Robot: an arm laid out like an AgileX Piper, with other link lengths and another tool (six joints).
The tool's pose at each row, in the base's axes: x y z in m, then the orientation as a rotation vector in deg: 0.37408, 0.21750, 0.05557, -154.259, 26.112, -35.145; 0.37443, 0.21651, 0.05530, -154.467, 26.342, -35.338; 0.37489, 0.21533, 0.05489, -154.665, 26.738, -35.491; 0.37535, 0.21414, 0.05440, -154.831, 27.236, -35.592; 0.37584, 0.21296, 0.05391, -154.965, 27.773, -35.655; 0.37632, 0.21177, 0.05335, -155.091, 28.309, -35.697; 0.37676, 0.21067, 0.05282, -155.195, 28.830, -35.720; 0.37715, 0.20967, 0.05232, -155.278, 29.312, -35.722; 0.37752, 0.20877, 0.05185, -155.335, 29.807, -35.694; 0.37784, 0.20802, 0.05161, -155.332, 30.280, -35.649; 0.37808, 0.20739, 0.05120, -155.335, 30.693, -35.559; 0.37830, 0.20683, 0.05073, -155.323, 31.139, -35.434; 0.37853, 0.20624, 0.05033, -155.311, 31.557, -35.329; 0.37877, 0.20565, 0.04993, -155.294, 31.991, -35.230; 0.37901, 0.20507, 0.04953, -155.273, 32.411, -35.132; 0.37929, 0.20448, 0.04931, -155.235, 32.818, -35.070
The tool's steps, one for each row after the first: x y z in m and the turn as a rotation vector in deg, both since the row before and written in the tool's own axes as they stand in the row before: 0.00058, 0.00091, 0.00014, -0.275, 0.165, 0.053; 0.00069, 0.00110, 0.00027, -0.312, 0.160, 0.167; 0.00067, 0.00114, 0.00034, -0.309, 0.139, 0.249; 0.00070, 0.00112, 0.00037, -0.289, 0.118, 0.288; 0.00067, 0.00115, 0.00043, -0.281, 0.103, 0.292; 0.00062, 0.00106, 0.00041, -0.256, 0.088, 0.291; 0.00055, 0.00097, 0.00039, -0.224, 0.068, 0.276; 0.00051, 0.00087, 0.00038, -0.203, 0.049, 0.296; 0.00049, 0.00067, 0.00019, -0.141, 0.034, 0.303; 0.00032, 0.00064, 0.00033, -0.126, -0.005, 0.270; 0.00025, 0.00061, 0.00039, -0.122, -0.025, 0.300; 0.00030, 0.00060, 0.00033, -0.115, -0.015, 0.279; 0.00031, 0.00060, 0.00033, -0.117, -0.008, 0.290; 0.00031, 0.00059, 0.00034, -0.110, -0.009, 0.282; 0.00042, 0.00051, 0.00020, -0.092, 0.014, 0.274
